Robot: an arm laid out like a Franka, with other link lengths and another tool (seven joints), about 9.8 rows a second.
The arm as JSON. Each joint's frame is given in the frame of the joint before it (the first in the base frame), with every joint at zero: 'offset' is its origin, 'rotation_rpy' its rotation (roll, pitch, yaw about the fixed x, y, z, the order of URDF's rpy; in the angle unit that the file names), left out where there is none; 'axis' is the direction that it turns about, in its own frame. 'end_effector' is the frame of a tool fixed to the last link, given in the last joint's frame.
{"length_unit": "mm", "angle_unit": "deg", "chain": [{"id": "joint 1", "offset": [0.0, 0.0, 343.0], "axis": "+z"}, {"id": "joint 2", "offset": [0.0, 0.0, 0.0], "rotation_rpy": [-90.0, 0.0, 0.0], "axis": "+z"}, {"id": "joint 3", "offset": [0.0, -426.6, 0.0], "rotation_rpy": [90.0, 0.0, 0.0], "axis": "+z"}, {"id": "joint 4", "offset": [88.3, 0.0, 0.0], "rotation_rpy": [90.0, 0.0, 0.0], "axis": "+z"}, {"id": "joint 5", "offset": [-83.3, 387.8, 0.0], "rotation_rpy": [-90.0, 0.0, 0.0], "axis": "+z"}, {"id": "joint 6", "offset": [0.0, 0.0, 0.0], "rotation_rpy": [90.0, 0.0, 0.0], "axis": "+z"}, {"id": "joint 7", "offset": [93.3, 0.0, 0.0], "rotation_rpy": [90.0, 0.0, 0.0], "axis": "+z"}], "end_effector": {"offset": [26.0, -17.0, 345.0], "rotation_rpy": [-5.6, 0.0, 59.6]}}
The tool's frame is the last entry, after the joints.
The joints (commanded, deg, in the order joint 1, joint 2, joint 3, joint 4, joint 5, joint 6, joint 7), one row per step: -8.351, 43.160, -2.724, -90.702, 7.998, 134.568, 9.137; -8.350, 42.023, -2.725, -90.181, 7.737, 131.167, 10.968; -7.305, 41.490, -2.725, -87.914, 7.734, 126.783, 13.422; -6.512, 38.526, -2.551, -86.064, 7.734, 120.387, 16.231; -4.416, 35.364, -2.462, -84.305, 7.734, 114.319, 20.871; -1.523, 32.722, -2.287, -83.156, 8.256, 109.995, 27.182; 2.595, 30.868, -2.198, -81.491, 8.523, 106.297, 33.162; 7.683, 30.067, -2.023, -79.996, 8.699, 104.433, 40.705; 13.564, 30.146, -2.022, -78.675, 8.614, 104.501, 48.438; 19.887, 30.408, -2.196, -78.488, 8.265, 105.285, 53.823
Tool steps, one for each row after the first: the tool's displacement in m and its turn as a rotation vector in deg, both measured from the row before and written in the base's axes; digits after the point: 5 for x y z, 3 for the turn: -0.00906, 0.00271, 0.01315, 0.500, 1.791, -1.400; 0.00010, 0.01737, 0.01724, 0.629, 1.653, -1.019; -0.00710, 0.01831, 0.04526, 0.850, 1.668, -1.315; -0.00803, 0.03346, 0.04820, 0.432, 1.501, -1.859; -0.00810, 0.04470, 0.03897, 0.440, 1.135, -2.994; -0.00797, 0.05768, 0.03325, -0.003, 0.856, -1.372; -0.00760, 0.06866, 0.02022, -0.386, 0.482, -2.018; -0.00709, 0.07532, 0.00979, -0.668, -0.423, -1.717; -0.01940, 0.07706, -0.00110, -0.778, -0.246, 0.862
